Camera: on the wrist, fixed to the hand. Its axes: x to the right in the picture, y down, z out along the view.
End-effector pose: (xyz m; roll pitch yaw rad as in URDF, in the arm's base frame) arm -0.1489 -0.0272 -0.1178 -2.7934 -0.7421 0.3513
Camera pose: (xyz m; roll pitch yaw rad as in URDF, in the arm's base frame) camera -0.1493 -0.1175 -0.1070 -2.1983 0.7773 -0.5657
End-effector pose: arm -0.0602 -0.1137 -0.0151 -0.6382 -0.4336 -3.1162
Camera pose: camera -0.0816 -0.1366 -0.1004 -0.4197 0.0878 -1.4148
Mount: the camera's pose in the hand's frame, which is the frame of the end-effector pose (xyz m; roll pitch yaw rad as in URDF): -0.0159 0.0696 -0.0563 -0.1020 -0.6044 1.7597
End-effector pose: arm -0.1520 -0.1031 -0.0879 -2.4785 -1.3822 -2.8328
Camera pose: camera -0.1749 -0.0165 -0.1032 -1.6223 0.3353 3.1414
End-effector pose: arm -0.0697 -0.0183 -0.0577 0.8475 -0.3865 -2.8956
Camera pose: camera -0.0285 -0.0990 -0.0499 -1.3687 -1.0184 0.0369
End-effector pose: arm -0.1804 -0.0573 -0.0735 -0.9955 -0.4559 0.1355
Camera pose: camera -0.1544 -0.0632 -0.1604 -0.4250 0.4107 1.6805
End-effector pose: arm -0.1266 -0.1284 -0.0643 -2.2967 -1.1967 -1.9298
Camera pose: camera -0.2120 -0.1047 -0.0845 -1.6123 0.5266 -2.0591
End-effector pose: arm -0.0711 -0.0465 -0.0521 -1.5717 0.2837 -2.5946
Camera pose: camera -0.0708 0.0197 -0.1144 0.6313 0.8229 -0.4403
